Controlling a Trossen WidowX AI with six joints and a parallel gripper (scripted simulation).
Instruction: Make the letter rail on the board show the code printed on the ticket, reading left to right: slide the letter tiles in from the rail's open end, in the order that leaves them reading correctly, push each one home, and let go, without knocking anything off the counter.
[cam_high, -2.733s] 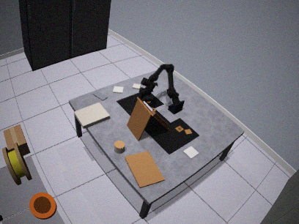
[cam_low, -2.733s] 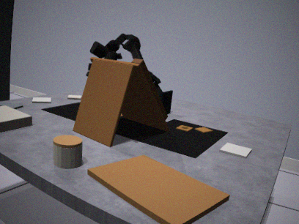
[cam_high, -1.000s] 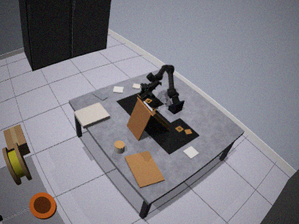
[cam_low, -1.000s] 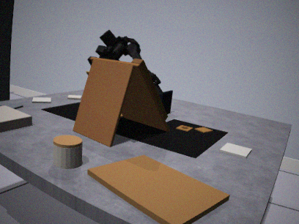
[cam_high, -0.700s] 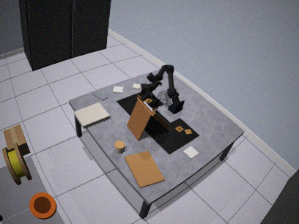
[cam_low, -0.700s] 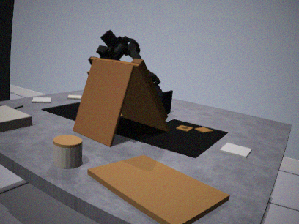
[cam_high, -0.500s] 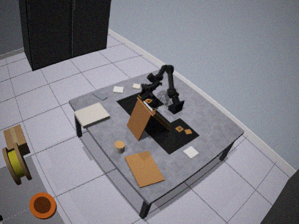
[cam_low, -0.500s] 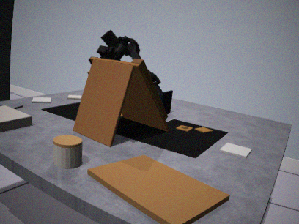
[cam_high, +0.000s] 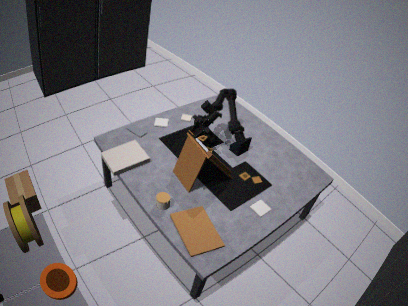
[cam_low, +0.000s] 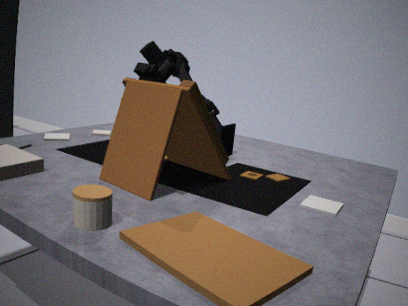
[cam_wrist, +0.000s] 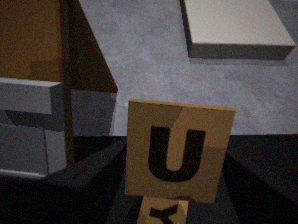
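The white ticket lies 4 cm behind my gripper tip, 18 cm to the left of it and 8 cm below it. The rest, counted from my gripper tip: cream card 23 cm behind, 35 cm to the right, 17 cm below; black mat 14 cm behind, 13 cm to the left, 18 cm below; cream block 41 cm ahead, 19 cm to the right, 16 cm below.
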